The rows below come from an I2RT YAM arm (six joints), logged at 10 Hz.
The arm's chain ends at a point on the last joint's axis. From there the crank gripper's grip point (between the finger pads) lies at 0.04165 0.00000 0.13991 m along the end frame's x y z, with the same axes.
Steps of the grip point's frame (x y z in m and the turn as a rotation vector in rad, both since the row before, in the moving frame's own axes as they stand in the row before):
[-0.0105, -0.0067, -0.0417, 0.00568, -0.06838, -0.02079]
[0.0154, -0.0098, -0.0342, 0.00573, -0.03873, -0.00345]
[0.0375, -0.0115, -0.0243, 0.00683, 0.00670, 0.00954]
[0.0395, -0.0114, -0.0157, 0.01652, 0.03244, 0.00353]
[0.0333, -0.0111, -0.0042, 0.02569, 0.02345, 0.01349]
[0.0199, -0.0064, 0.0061, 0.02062, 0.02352, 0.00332]
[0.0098, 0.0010, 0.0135, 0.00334, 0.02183, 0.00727]
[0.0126, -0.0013, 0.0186, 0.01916, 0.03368, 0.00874]
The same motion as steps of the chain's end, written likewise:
[-0.0008, -0.0051, -0.0442, 0.00568, -0.06838, -0.02079]
[0.0209, -0.0089, -0.0357, 0.00573, -0.03873, -0.00345]
[0.0366, -0.0109, -0.0240, 0.00683, 0.00670, 0.00954]
[0.0350, -0.0093, -0.0143, 0.01652, 0.03244, 0.00353]
[0.0300, -0.0081, -0.0031, 0.02569, 0.02345, 0.01349]
[0.0166, -0.0037, 0.0071, 0.02062, 0.02352, 0.00332]
[0.0068, 0.0012, 0.0144, 0.00334, 0.02183, 0.00727]
[0.0079, 0.0010, 0.0201, 0.01916, 0.03368, 0.00874]

